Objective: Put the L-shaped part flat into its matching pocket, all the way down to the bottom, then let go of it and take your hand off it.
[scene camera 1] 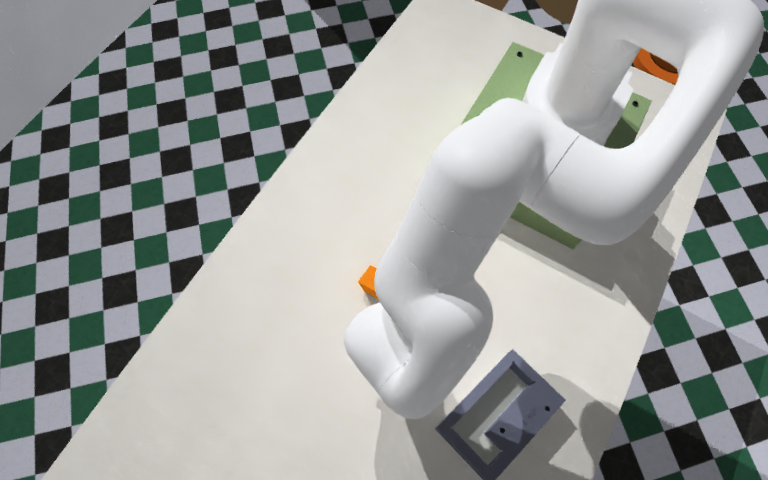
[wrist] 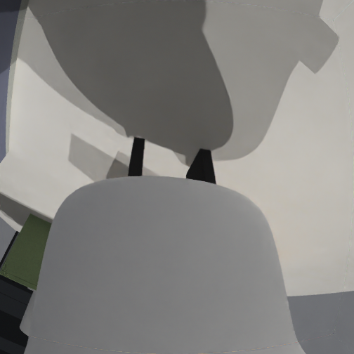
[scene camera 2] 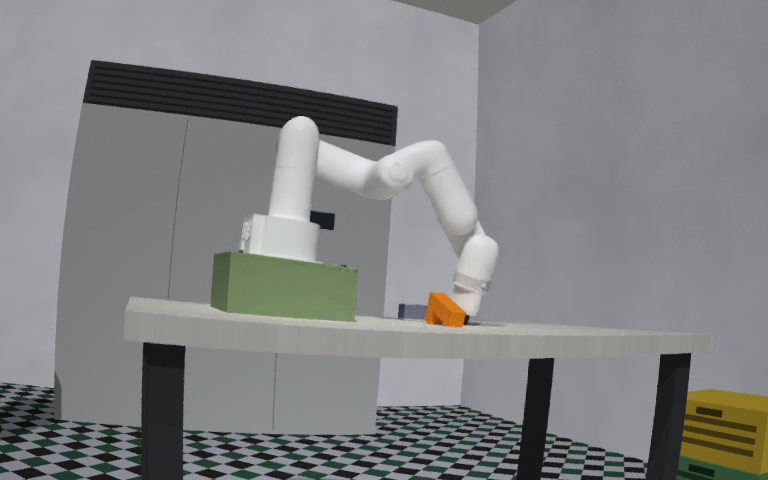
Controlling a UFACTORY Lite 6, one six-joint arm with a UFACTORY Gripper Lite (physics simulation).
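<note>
The orange L-shaped part stands on edge on the table, bent side up, one leg sloping down to the right in scene camera 2. My gripper is low at that leg's lower end. Its black fingers are drawn partway together, with a gap about as wide as the part, and look shut on it. The wrist housing hides the grasp, and the part does not show in the wrist view. The blue-grey block with the L-shaped pocket lies flat. The pocket holds no part.
The white arm reaches over the table from the green base block. An orange round thing shows behind the arm. The pocket block is near the table edge in scene camera 1.
</note>
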